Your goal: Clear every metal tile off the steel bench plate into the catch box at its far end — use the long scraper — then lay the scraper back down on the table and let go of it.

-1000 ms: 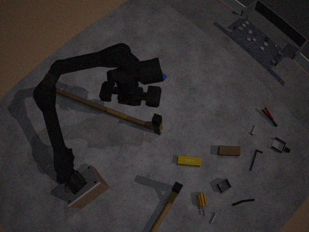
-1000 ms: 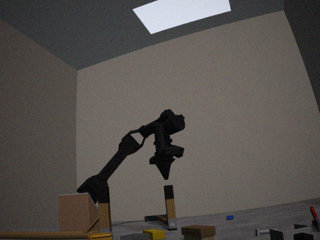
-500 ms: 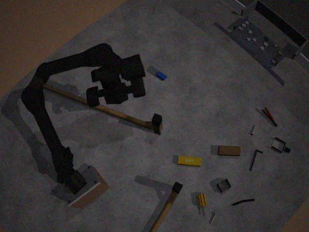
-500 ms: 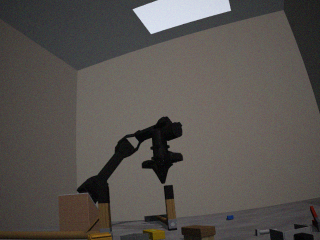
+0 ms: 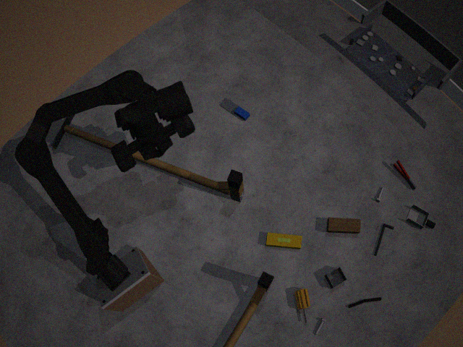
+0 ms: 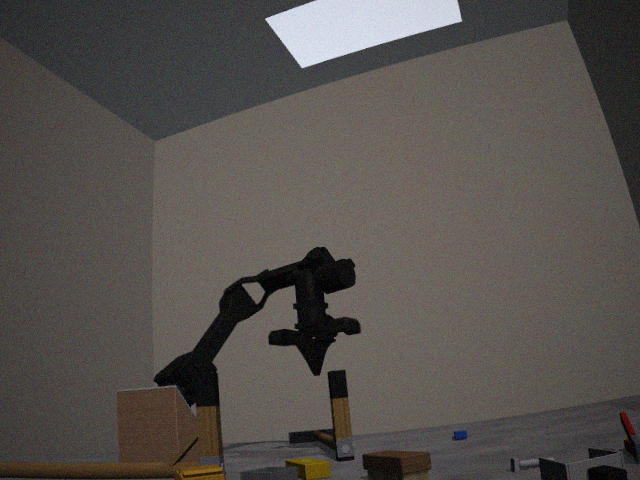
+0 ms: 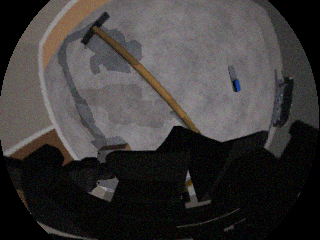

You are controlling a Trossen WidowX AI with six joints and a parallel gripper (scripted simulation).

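Now: the long scraper 20 mm behind my gripper tip, 100 mm to the left of it and 90 mm below it. From my gripper tip the other things lie so: grey box 70 mm ahead, 500 mm to the right, 140 mm below; then yellow-handled tool 30 mm behind, 480 mm to the right, 140 mm below; then yellow block 50 mm ahead, 340 mm to the right, 140 mm below.
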